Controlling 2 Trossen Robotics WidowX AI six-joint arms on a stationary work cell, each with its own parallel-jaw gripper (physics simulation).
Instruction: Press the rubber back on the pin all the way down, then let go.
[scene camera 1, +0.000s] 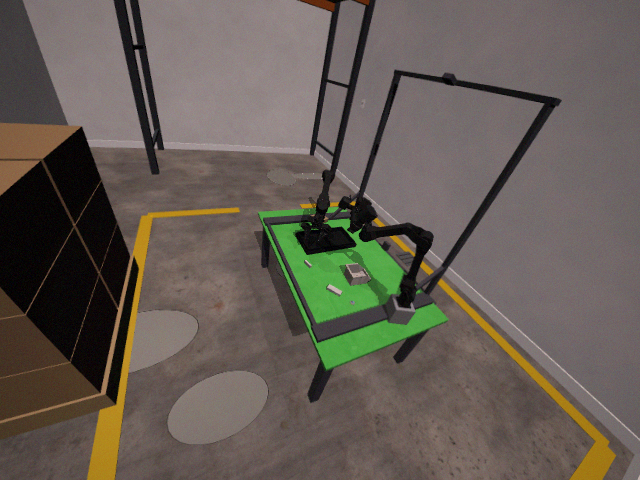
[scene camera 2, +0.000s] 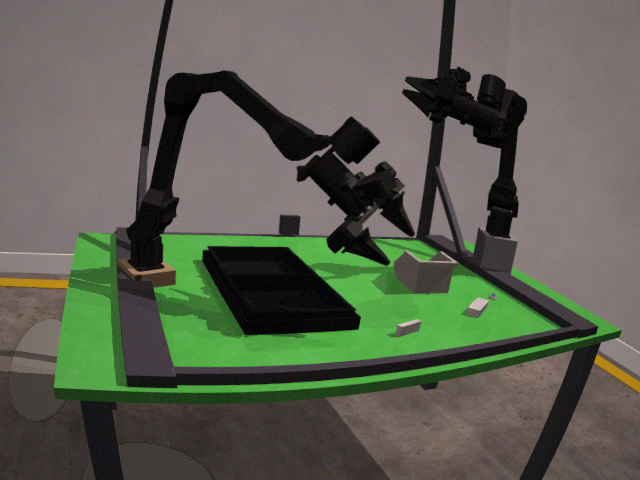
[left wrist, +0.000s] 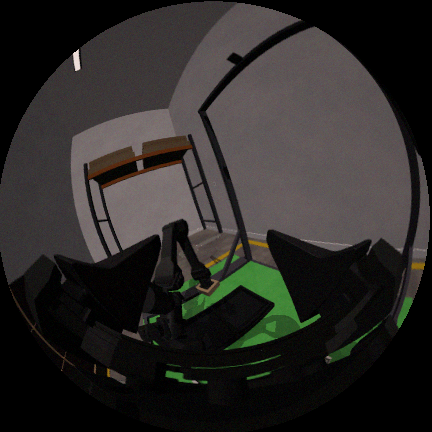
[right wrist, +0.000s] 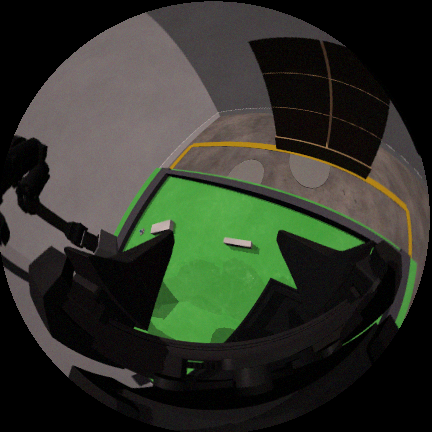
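A tiny grey and blue piece lies on the green table top beside the larger white block; it looks like the pin, but it is too small to tell whether the rubber back is on it or how far down it sits. My left gripper is open and empty, raised high above the table. My right gripper is open and empty, low over the table between the black tray and the grey box, apart from the tiny piece.
A larger white block and a smaller one lie on the table. An open grey box stands behind them in scene camera 2. A black divided tray lies at left there.
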